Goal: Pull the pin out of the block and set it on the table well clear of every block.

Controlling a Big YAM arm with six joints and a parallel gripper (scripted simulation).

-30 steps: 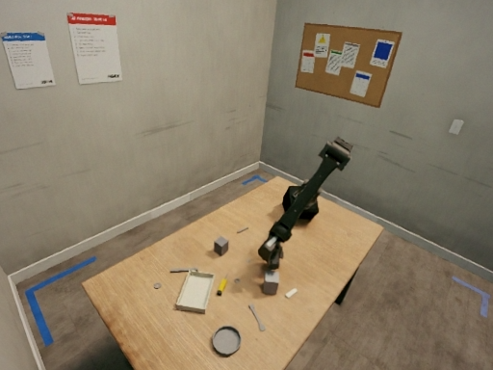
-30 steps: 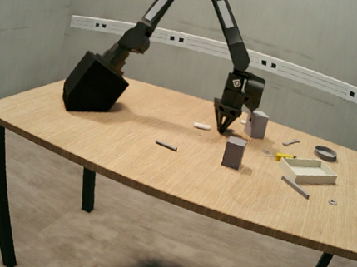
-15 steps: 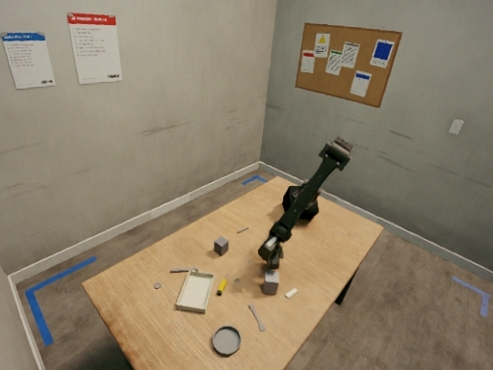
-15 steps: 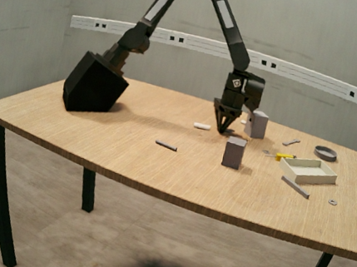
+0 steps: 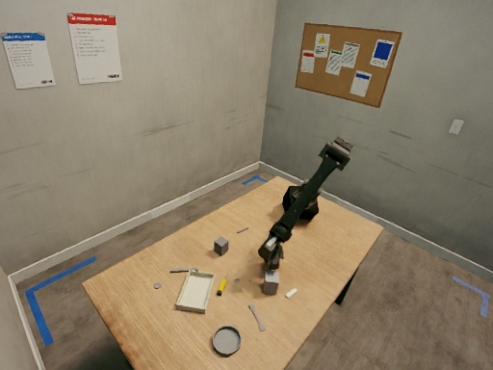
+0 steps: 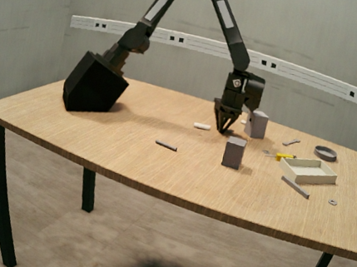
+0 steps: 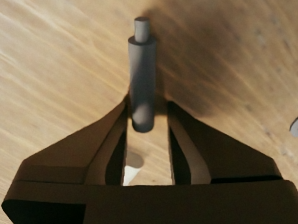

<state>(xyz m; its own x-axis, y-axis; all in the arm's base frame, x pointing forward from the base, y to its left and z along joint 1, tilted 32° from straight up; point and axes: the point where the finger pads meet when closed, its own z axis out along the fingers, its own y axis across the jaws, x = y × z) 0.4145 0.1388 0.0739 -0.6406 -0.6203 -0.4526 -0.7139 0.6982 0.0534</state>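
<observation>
The short grey pin is 3 cm to the left of my hand and 2 cm ahead of it. Round my hand: grey bar: 35 cm ahead, 20 cm to the right; then spanner: 22 cm ahead, 17 cm to the left, 1 cm below; then white tray: 36 cm ahead, 7 cm to the right.
</observation>
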